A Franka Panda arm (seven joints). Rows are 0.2 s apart.
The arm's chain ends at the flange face. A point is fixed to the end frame.
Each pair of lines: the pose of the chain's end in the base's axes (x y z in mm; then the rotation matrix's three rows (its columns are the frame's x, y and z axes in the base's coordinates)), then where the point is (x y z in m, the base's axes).
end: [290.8, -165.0, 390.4], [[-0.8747, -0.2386, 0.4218], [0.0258, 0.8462, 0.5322], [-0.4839, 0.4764, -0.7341]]
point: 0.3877 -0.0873 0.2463
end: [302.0, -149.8, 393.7], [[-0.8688, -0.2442, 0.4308], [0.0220, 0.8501, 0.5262], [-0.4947, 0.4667, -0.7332]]
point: 0.4006 -0.0733 0.2502
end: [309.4, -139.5, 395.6], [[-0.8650, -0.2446, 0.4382], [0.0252, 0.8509, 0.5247], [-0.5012, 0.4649, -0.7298]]
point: 0.4094 -0.0633 0.2528
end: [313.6, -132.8, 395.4], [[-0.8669, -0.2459, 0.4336], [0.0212, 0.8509, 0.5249], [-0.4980, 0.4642, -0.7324]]
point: 0.4128 -0.0565 0.2521
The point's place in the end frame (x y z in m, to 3 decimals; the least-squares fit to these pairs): -0.013 -0.026 0.188
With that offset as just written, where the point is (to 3 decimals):
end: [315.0, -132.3, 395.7], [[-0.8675, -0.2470, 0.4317], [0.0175, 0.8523, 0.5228], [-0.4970, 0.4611, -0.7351]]
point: 0.414 -0.056 0.252
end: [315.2, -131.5, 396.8], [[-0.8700, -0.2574, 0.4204], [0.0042, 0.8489, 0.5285], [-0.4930, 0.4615, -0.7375]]
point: 0.412 -0.054 0.253
